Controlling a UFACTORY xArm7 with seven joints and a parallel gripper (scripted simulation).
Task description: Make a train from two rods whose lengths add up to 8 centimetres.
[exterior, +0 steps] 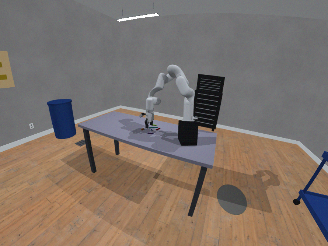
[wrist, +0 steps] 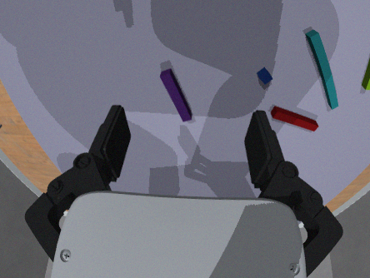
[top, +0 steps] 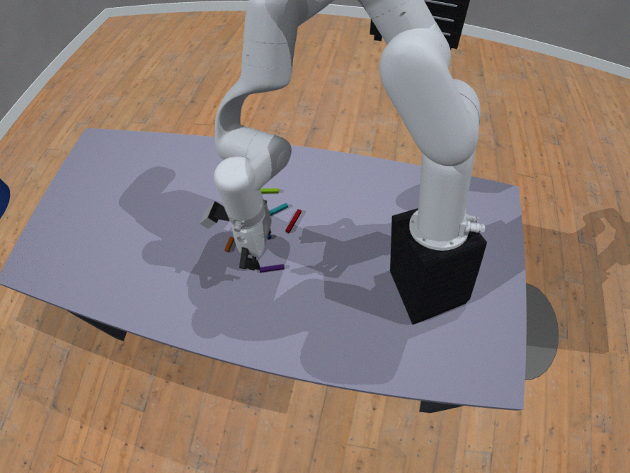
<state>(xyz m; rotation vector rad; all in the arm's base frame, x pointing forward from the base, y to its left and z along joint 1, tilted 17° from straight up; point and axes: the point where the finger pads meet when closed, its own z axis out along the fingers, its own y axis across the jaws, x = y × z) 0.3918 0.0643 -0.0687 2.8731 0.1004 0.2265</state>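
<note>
My hand is 70 mm to the left of the small blue rod, 70 mm above it and 10 mm short of it. Also, from my hand: purple rod: 70 mm below, 30 mm behind, 10 mm to the left; red rod: 130 mm to the right, 70 mm below, 40 mm behind; orange rod: 100 mm ahead, 70 mm below, 20 mm to the right.
</note>
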